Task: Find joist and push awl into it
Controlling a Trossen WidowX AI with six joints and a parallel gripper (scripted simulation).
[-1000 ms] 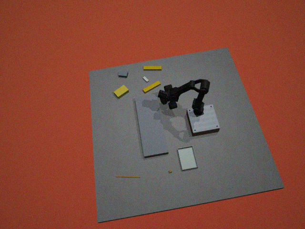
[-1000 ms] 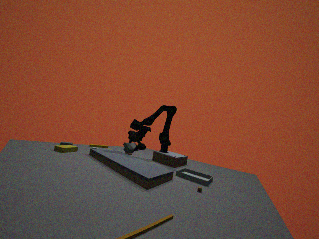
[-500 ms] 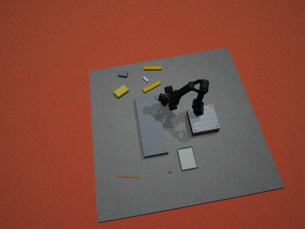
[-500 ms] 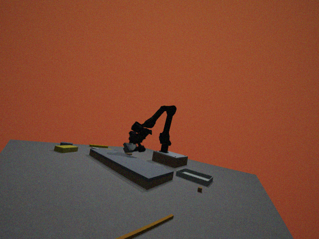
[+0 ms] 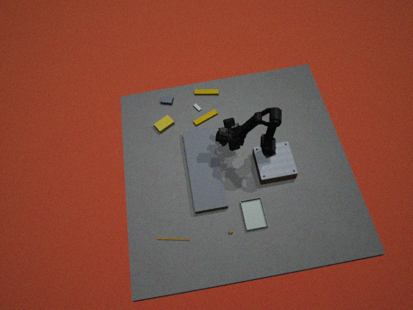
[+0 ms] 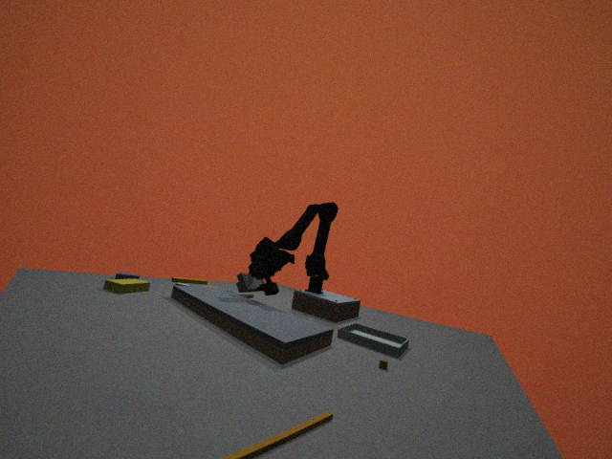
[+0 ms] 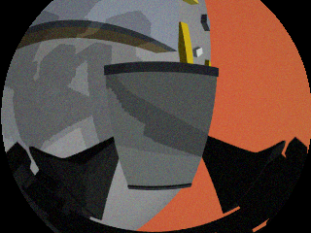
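Right now the awl is 50 mm to the right of my gripper tip and 60 mm below it. Round my gripper tip: white piece: 110 mm ahead, 280 mm to the right, 70 mm below; then stud finder: 10 mm behind, 20 mm to the right, 20 mm below; then grey block: 280 mm ahead, 410 mm to the right, 60 mm below.
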